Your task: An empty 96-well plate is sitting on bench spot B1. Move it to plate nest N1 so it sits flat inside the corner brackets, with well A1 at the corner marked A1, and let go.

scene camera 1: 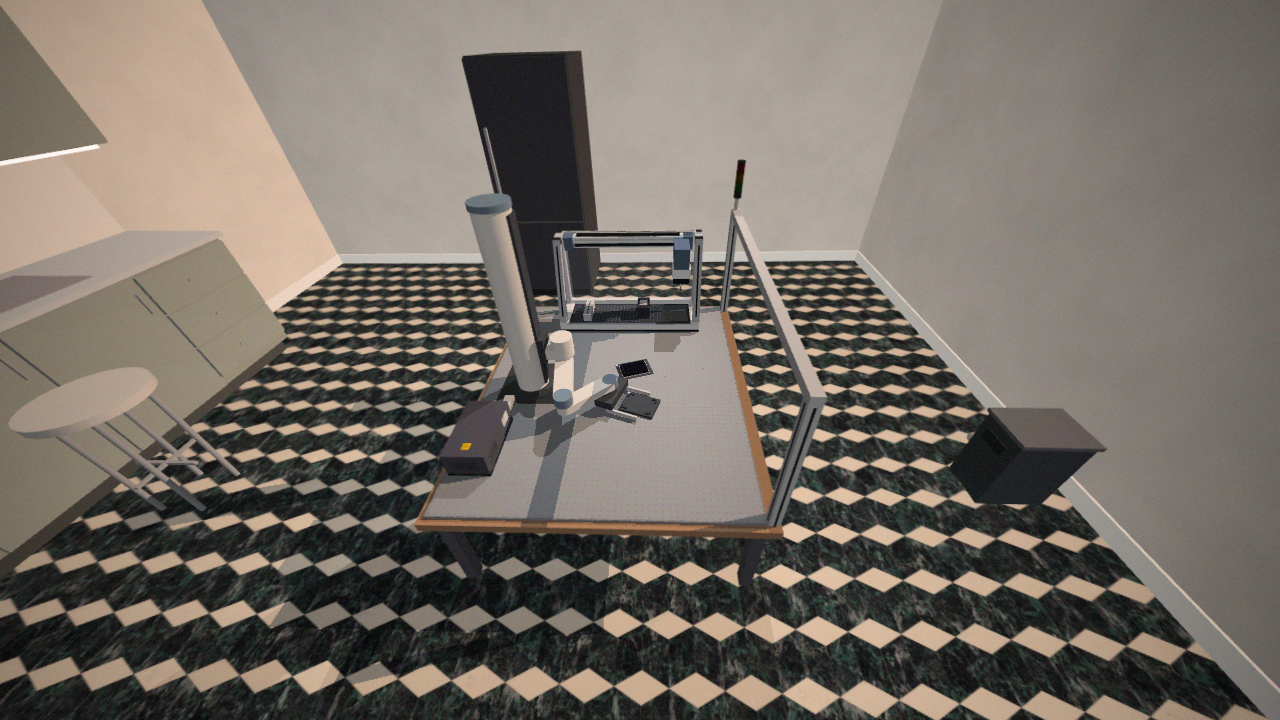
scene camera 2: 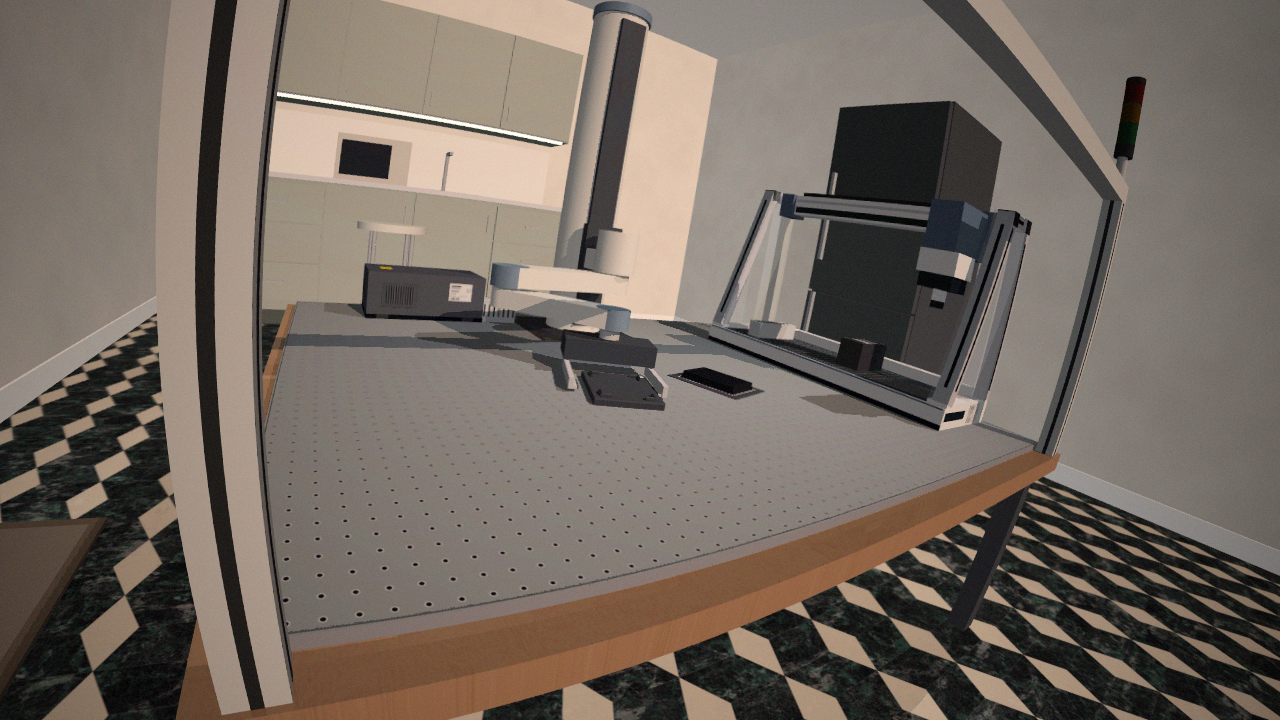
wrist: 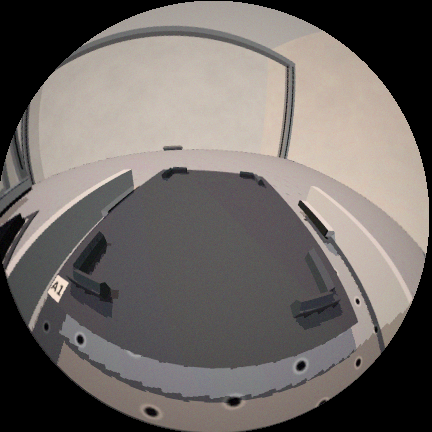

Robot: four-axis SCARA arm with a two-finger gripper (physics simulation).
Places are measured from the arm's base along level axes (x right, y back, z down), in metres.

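Pixels of known places: gripper, fingertip midpoint: (scene camera 1: 644, 405) (scene camera 2: 619, 387) (wrist: 222, 182); arm's base, origin of the base link: (scene camera 1: 534, 384).
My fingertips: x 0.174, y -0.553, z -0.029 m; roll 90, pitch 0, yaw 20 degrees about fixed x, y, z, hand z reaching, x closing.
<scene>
For each thing: its middle in the pictures, then the offset to it from my fingertips. "pt": a spot on its surface instead.
- black 96-well plate, body centre: (scene camera 2: 717, 379) (scene camera 1: 634, 368) dy +0.059, dx -0.279, dz +0.007 m
- dark plate nest N1, body centre: (wrist: 208, 205) (scene camera 2: 620, 387) (scene camera 1: 639, 404) dy +0.021, dx -0.017, dz +0.007 m
- A1 label, surface spot: (wrist: 58, 288) pt dy +0.075, dx -0.092, dz +0.004 m
- gantry machine, surface spot: (scene camera 2: 859, 210) pt dy +0.159, dx -0.797, dz -0.451 m
- dark box, surface spot: (scene camera 2: 423, 291) pt dy +0.589, dx +0.237, dz -0.056 m
The black 96-well plate (scene camera 1: 634, 368) (scene camera 2: 716, 379) lies flat on the outlined bench spot B1, beside the nest on the gantry side. Part of it shows at the left edge of the wrist view (wrist: 9, 234). The dark plate nest N1 (scene camera 1: 640, 406) (scene camera 2: 622, 390) (wrist: 215, 280) has no plate in it; its four corner brackets show in the wrist view. The A1 label (wrist: 58, 288) is by its near left bracket. My gripper (scene camera 1: 641, 405) (scene camera 2: 617, 388) (wrist: 222, 182) is open and empty, low over the nest, one finger along each side.
A gantry machine (scene camera 1: 626, 240) (scene camera 2: 859, 210) stands at the back of the bench. A dark box (scene camera 1: 474, 438) (scene camera 2: 423, 291) stands on the bench by the arm's column (scene camera 1: 508, 295) (scene camera 2: 590, 134). A metal guard frame (scene camera 1: 776, 304) (scene camera 2: 187, 358) runs along one bench edge.
</scene>
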